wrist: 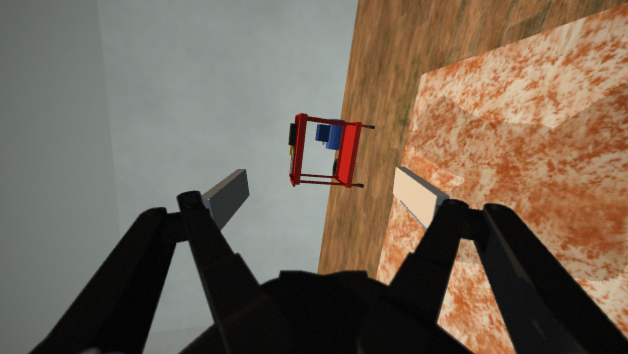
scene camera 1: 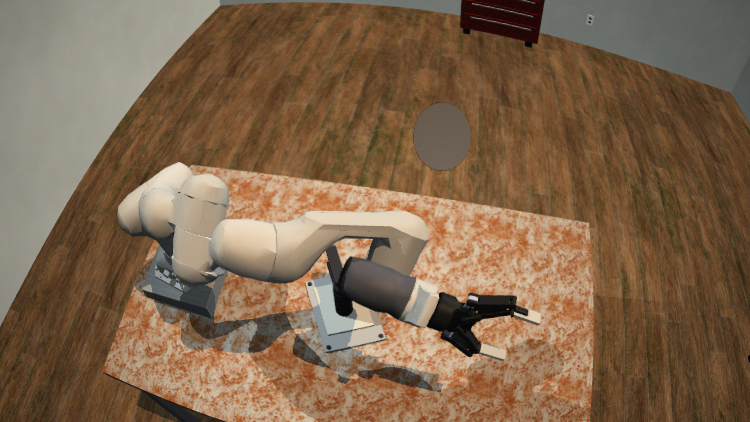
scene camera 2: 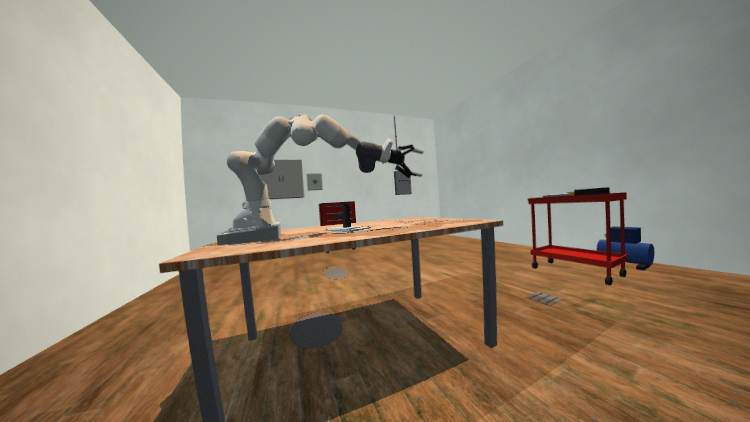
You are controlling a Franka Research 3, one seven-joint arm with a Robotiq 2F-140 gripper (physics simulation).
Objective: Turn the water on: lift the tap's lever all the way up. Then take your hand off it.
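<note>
The black tap [scene camera 1: 343, 304] [scene camera 2: 346, 216] stands upright on a pale square base plate [scene camera 1: 352, 338] on the table. In scene camera 1 a long dark bar [scene camera 1: 333, 260] runs from it toward the back, partly hidden by the arm. In scene camera 2 a short dark part juts left from the tap's body. The lever cannot be told clearly from the spout, nor its angle. My gripper [scene camera 1: 510, 333] [scene camera 2: 418, 163] [wrist: 320, 181] is open and empty, high above the table, to the right of the tap and apart from it. The tap does not show in the wrist view.
The mottled orange and white table [scene camera 1: 503, 246] [scene camera 2: 445, 227] [wrist: 565, 65] carries the arm's base [scene camera 1: 180, 299] [scene camera 2: 249, 234] at its left. My forearm and wrist hang over the tap in scene camera 1. A red cart [scene camera 2: 576, 197] [wrist: 300, 150] stands on the floor beyond the table.
</note>
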